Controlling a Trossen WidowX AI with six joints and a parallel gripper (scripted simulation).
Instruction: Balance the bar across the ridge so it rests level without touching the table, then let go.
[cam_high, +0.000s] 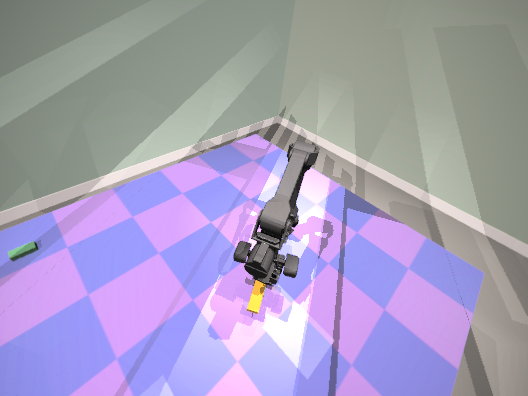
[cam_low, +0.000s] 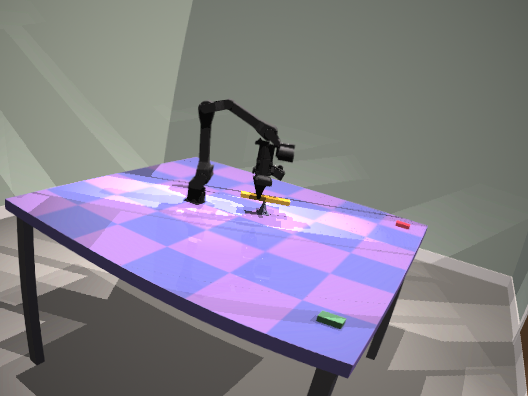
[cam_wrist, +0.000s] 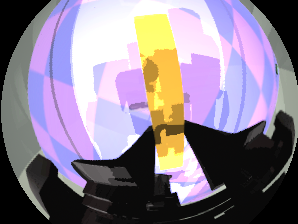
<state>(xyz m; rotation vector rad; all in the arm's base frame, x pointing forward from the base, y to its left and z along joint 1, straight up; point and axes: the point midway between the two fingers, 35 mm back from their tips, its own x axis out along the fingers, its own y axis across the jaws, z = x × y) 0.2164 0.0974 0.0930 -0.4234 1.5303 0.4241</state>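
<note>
The orange bar is 2 cm ahead of my gripper tip and 1 cm to the left of it. Round my gripper tip: red block 52 cm ahead, 40 cm to the left, 5 cm below; then green block 60 cm to the right, 52 cm ahead, 5 cm below.
</note>
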